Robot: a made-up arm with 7 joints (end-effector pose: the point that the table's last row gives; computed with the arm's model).
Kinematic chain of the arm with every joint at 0, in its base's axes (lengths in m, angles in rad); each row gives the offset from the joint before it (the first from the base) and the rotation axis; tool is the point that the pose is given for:
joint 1: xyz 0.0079 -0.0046 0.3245 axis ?
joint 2: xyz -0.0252 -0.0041 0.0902 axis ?
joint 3: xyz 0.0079 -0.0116 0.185 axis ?
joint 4: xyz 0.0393 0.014 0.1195 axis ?
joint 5: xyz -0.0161 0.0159 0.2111 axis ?
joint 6: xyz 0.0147 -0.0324 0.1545 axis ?
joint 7: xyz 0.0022 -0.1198 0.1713 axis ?
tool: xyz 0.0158 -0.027 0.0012
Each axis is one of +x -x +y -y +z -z.
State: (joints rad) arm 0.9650 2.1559 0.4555 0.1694 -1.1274 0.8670 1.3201
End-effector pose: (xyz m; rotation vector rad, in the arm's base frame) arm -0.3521 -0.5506 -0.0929 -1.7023 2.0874 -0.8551
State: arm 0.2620 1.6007 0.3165 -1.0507 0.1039 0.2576 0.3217
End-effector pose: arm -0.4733 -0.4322 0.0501 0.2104 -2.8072 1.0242
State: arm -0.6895 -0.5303 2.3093 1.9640 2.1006 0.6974 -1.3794
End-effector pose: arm -0.0487 0.4451 0.5309 1.1738 0.7348 2.3262
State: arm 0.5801 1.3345 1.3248 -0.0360 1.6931 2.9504 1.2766
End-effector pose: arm -0.5312 -0.1638 0.5720 -0.9627 -1.1972 -0.9752
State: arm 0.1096 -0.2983 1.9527 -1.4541 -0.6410 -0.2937 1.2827
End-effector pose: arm 0.4144 -0.3544 0.6189 2.5761 0.9511 1.0959
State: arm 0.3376 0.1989 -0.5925 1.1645 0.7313 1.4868 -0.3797
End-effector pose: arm 0.2338 -0.3637 0.9301 0.3710 -0.5528 -0.1204
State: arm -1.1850 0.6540 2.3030 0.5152 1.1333 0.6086 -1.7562
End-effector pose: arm 0.0924 0.6774 0.8975 -1.0648 -1.0629 1.8992
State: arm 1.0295 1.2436 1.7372 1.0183 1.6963 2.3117 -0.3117
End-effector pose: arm -0.4357 -0.0769 0.5326 1.0147 0.2649 2.6944
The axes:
joint 1: +z
joint 2: -y
joint 3: +z
joint 4: +y
joint 5: +z
joint 6: -y
joint 7: +x

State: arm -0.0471 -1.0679 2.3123 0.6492 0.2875 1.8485 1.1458
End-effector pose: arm 0.5563 0.1910 0.7079 -2.5052 -0.6378 -0.7889
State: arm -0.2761 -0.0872 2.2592 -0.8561 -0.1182 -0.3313 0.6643
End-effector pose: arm 0.3078 -0.2570 1.0546 1.1004 0.3870 1.8758
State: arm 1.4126 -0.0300 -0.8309 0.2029 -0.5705 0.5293 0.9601
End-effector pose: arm 0.0714 -0.0736 1.2436 0.8163 -0.3006 0.2091
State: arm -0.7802 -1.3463 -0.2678 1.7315 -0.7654 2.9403 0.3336
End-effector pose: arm 0.2187 -0.4368 0.2670 0.1046 0.3184 -0.1441
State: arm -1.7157 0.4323 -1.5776 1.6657 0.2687 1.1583 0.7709
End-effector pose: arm -0.4442 0.3834 0.6612 -0.5992 2.0056 2.1346
